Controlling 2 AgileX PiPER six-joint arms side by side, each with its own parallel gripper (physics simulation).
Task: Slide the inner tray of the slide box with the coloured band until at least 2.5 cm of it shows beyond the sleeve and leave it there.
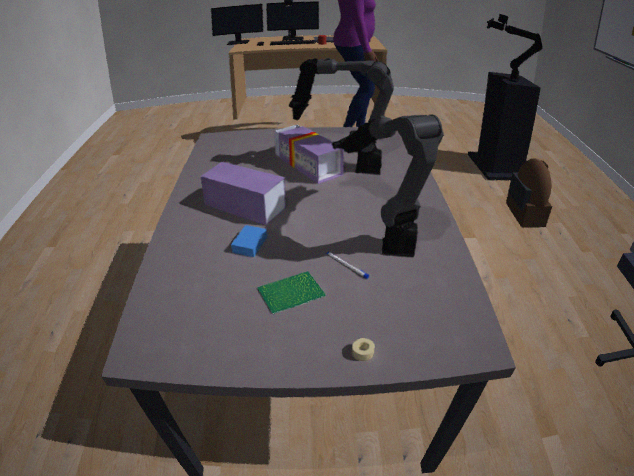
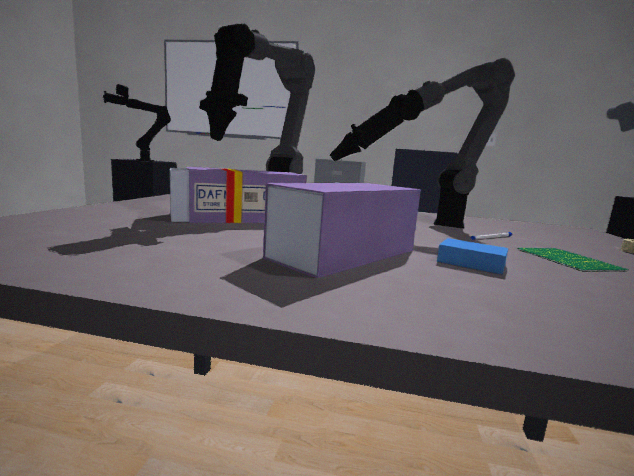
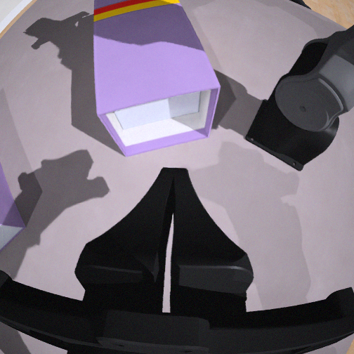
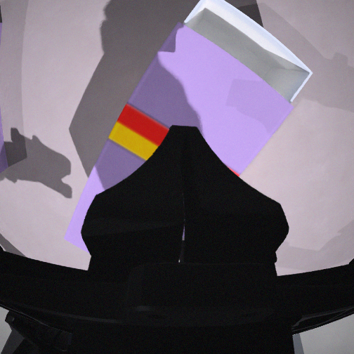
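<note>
The purple sleeve (image 1: 321, 147) (image 2: 279, 177) (image 3: 150, 65) (image 4: 220, 80) with the red and yellow band lies on the table. Its pale inner tray (image 2: 179, 195) (image 4: 245, 47) sticks out of the end away from my left gripper. At the other end the sleeve is hollow, with the tray's end wall (image 3: 150, 114) set back inside. My left gripper (image 1: 334, 145) (image 2: 333, 156) (image 3: 174, 182) is shut and empty, above and just outside the hollow end. My right gripper (image 1: 296, 115) (image 2: 217, 137) (image 4: 182, 142) is shut and empty, above the sleeve, touching nothing.
A plain purple box (image 1: 230, 192) (image 2: 368, 220) stands nearby. A blue block (image 1: 249, 239) (image 2: 472, 255), a pen (image 1: 348, 265) (image 2: 491, 235), a green card (image 1: 290, 292) (image 2: 572, 259) and a tape ring (image 1: 355, 353) lie farther along the table (image 1: 230, 348).
</note>
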